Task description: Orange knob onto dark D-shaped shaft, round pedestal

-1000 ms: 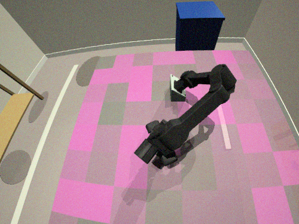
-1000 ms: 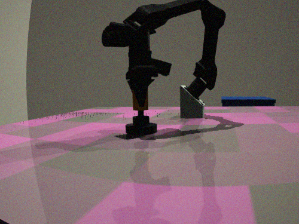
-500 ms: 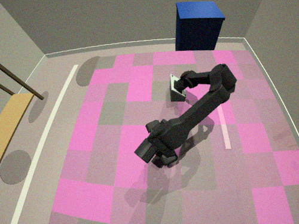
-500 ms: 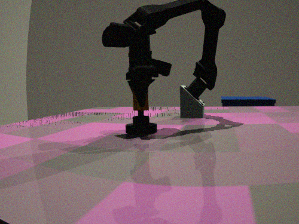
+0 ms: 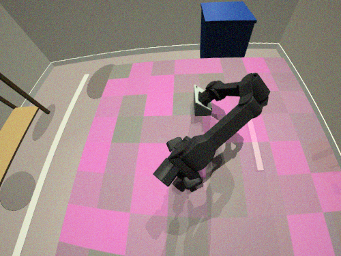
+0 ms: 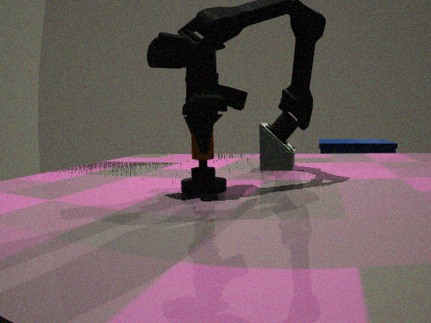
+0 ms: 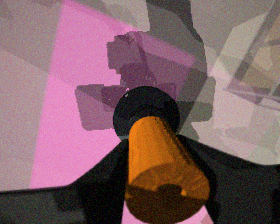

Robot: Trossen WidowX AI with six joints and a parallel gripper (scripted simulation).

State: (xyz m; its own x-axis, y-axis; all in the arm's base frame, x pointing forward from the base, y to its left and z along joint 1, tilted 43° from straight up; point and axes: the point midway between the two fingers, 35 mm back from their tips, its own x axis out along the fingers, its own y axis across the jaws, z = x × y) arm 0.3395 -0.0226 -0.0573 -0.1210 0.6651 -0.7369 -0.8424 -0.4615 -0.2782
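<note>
The orange knob lies 20 mm above my gripper tip. Also, from my gripper tip: round pedestal 40 mm below.
</note>
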